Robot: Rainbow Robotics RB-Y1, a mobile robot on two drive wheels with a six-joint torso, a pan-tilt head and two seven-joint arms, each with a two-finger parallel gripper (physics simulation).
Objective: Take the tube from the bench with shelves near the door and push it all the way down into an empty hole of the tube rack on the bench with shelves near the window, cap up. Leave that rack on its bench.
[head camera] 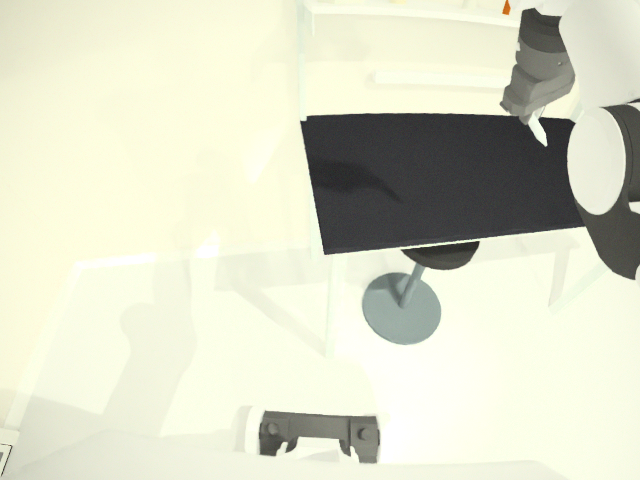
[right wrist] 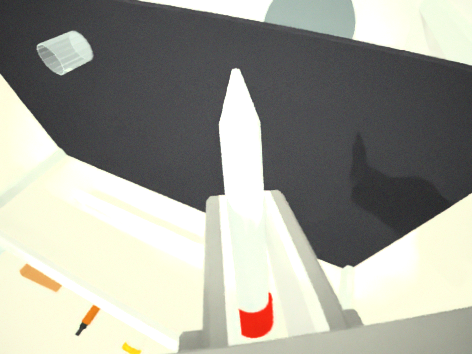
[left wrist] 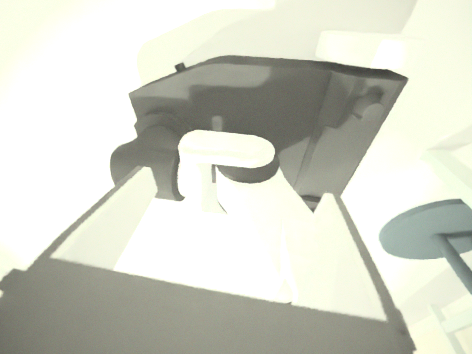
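My right gripper (head camera: 529, 116) (right wrist: 244, 207) is shut on the tube (head camera: 539, 132) (right wrist: 242, 160), above the black-topped bench (head camera: 439, 170) (right wrist: 150, 100). The tube is white with a pointed end that sticks out past the fingertips; its red cap (right wrist: 256, 320) is near the palm in the right wrist view. In the head view the pointed end slants downward and the cap is hidden. My left gripper (left wrist: 233, 191) is open and empty, away from the bench. The tube rack does not show in these views.
A clear beaker-like vessel (right wrist: 65, 52) is on the bench. A shelf (head camera: 413, 14) with small items, one orange (head camera: 506, 7), runs above the bench's back. A stool with a round grey base (head camera: 382, 322) (left wrist: 410, 232) (right wrist: 312, 17) stands under the bench's front edge.
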